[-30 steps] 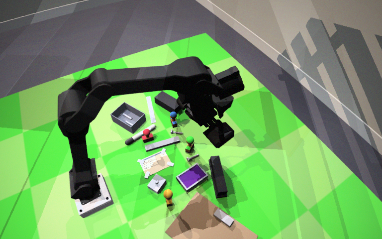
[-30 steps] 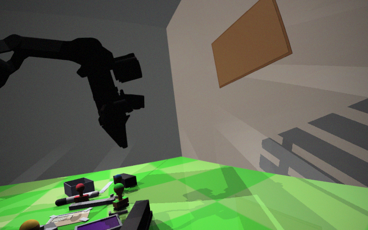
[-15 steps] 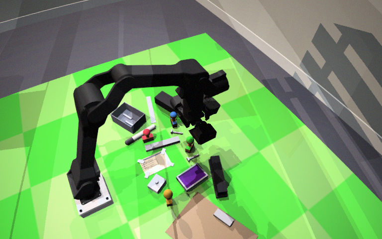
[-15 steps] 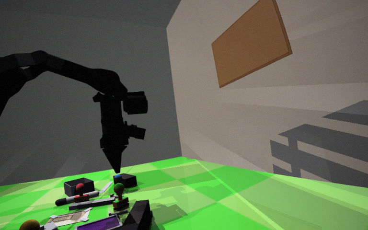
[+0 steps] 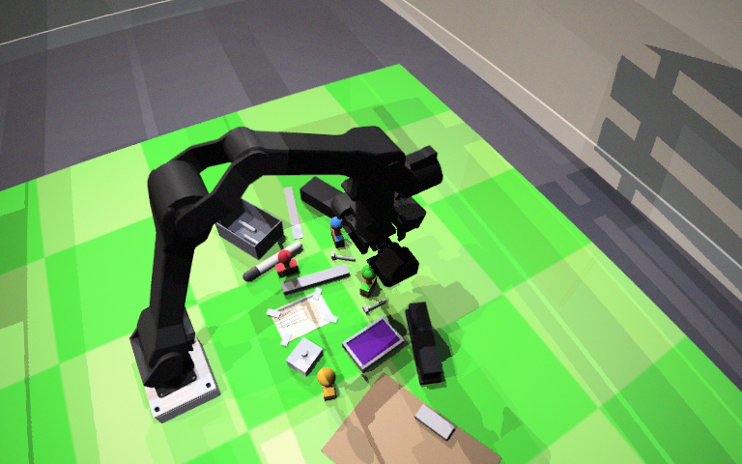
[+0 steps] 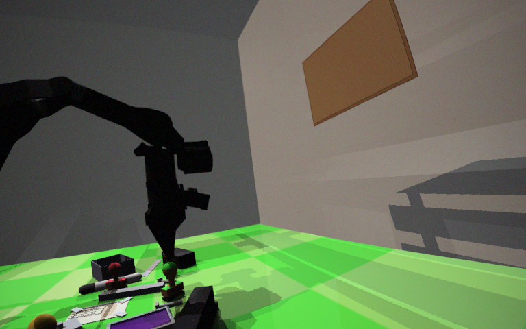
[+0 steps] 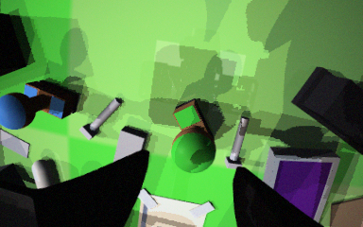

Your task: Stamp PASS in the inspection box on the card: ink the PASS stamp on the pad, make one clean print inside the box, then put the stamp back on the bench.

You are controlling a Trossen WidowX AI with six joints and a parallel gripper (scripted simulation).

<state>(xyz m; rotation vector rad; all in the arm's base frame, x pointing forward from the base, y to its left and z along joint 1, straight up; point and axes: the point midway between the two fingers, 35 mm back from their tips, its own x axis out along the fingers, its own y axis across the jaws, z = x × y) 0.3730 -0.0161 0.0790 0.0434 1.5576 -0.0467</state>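
The green-knobbed PASS stamp lies 60 mm below my gripper tip. Round my gripper tip: purple ink pad 100 mm to the right, 80 mm below, 60 mm behind; then grey bar 80 mm behind, 70 mm to the left, 70 mm below; then blue stamp 130 mm to the left, 60 mm below, 10 mm ahead.
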